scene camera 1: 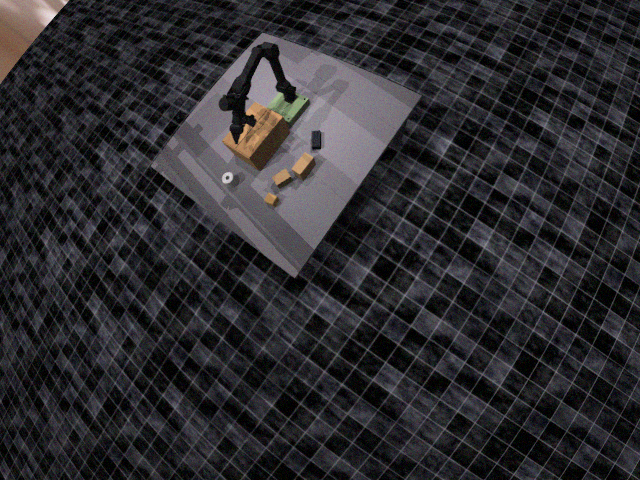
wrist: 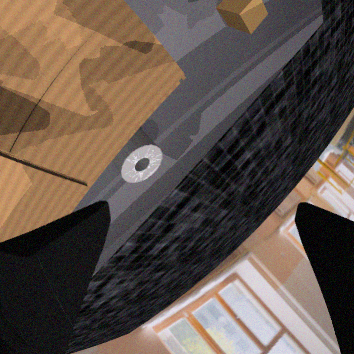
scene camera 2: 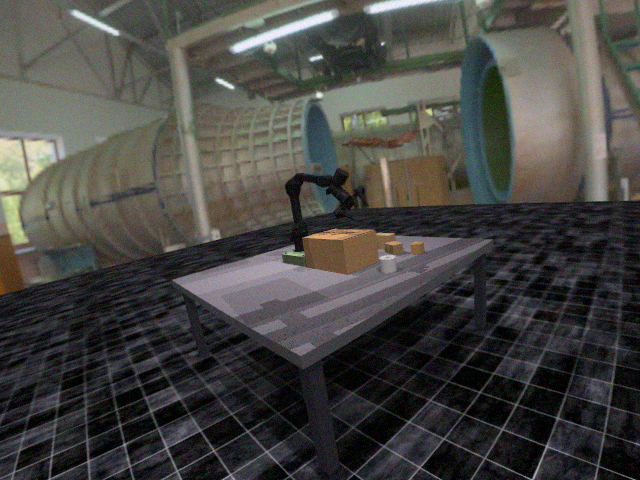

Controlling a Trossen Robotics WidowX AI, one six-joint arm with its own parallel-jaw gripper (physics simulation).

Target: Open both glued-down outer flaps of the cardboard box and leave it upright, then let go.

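Places are measured from the arm's base along level axes (x left, y back, z up), in centimetres.
Pixels of known places: gripper, fingertip midpoint: [scene camera 1: 237, 141] [wrist: 206, 212] [scene camera 2: 362, 213]; arm's base at its link origin: [scene camera 1: 290, 98] [scene camera 2: 300, 250].
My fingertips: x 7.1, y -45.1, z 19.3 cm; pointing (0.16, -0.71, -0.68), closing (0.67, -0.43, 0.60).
Observation:
Ahead of a thing's pixels: the offset from my fingertips to its top centre. Level surfaces: height alone.
The brown cardboard box {dz -8.8, dx -5.8, dy +12.5 cm} [scene camera 1: 271, 146] [scene camera 2: 333, 254] [wrist: 135, 75] stands upright on the table. Its outer flaps lie down across the top, with no raised flap visible. A dark, narrow seam crosses the top in the wrist view. My gripper [scene camera 1: 245, 132] [scene camera 2: 355, 209] [wrist: 206, 212] is open with nothing between its fingers. It hangs above the box top, near the end by the white roll. The wrist view shows the fingers spread wide, one over the box's edge area and one out past it. Whether a fingertip touches the cardboard cannot be told.
A white roll {dz -18.4, dx -5.3, dy -16.8 cm} [scene camera 1: 223, 178] [scene camera 2: 387, 265] [wrist: 130, 173] stands near the box. Small brown boxes {dz -16.5, dx +28.2, dy +12.6 cm} [scene camera 1: 303, 165] {dz -19.5, dx +21.5, dy +0.7 cm} [scene camera 1: 282, 178] {dz -19.5, dx +24.3, dy -12.4 cm} [scene camera 1: 270, 199] and a dark block {dz -21.2, dx +22.7, dy +30.6 cm} [scene camera 1: 316, 140] are on the table {dz -24.5 cm} [scene camera 1: 372, 118] [scene camera 2: 232, 273]. The arm's green base plate [scene camera 1: 297, 109] [scene camera 2: 293, 259] adjoins the box's far side.

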